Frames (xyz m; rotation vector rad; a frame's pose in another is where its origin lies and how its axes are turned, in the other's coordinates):
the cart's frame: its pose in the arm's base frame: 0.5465 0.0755 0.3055 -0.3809 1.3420 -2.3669
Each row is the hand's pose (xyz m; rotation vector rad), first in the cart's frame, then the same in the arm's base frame.
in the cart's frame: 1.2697 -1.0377 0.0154 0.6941 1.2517 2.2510
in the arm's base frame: -0.7806 -0.0397 1.2619 1.8799 0.2354 -0.5219
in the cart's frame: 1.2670 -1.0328 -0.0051 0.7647 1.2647 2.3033
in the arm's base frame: -0.7858 -0.0252 1.2472 1.8972 0.1554 -0.4747
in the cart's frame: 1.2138 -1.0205 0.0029 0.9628 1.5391 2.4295
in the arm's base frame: -0.7329 -0.0124 1.2384 2.1063 -0.0822 -0.2676
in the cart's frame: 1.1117 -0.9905 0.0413 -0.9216 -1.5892 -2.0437
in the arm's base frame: -0.6203 -0.0083 1.2275 2.3807 -0.4176 0.1899
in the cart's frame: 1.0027 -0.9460 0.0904 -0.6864 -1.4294 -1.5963
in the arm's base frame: -0.4943 -0.0159 1.2093 2.4996 -0.6635 0.7743
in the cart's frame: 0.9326 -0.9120 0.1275 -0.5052 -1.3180 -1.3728
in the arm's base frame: -0.4099 -0.0274 1.1957 2.4969 -0.7420 1.1614
